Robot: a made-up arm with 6 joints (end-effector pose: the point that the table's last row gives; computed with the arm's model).
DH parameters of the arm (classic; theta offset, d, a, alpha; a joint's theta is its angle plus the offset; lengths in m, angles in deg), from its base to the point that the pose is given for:
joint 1: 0 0.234 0 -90
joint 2: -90 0 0.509 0
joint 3: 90 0.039 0 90
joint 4: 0 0.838 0 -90
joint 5: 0 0 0 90
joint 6: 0 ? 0 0
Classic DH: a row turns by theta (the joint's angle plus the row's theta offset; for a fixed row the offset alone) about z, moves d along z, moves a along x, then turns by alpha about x.
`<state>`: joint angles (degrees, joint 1 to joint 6).
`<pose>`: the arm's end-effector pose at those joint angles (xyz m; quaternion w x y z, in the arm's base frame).
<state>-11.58 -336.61 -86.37 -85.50 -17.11 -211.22</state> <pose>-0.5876 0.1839 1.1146 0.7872 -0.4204 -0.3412 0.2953</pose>
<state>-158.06 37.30 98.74 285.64 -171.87 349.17</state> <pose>-0.7587 -0.3593 0.0941 0.6138 -0.3100 0.1854 -0.7020</pose>
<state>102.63 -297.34 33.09 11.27 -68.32 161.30</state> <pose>-0.3132 1.2848 0.4525 0.6566 -0.2004 -0.1581 -0.7098</pose>
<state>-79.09 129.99 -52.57 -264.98 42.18 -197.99</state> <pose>0.3294 -1.2238 0.1067 0.2107 -0.3893 0.4890 -0.7517</pose>
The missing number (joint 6, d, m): 0.079
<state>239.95 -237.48 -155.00 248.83 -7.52 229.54</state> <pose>0.0720 0.0273 0.7354 0.9643 -0.1951 0.1763 -0.0312</pose>
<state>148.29 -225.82 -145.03 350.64 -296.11 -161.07</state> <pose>-0.2437 0.1183 0.7496 0.8790 -0.2351 -0.3811 -0.1637</pose>
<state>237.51 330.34 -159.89 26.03 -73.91 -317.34</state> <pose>0.0273 0.0323 -0.1604 0.4205 0.7457 -0.0950 -0.5081</pose>
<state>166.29 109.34 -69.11 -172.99 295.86 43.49</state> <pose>-1.0777 0.2138 0.6859 0.5760 -0.3663 -0.6984 0.2151</pose>
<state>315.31 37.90 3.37 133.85 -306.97 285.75</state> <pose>0.6736 -0.5475 1.3300 0.9237 -0.1644 0.2538 0.2353</pose>
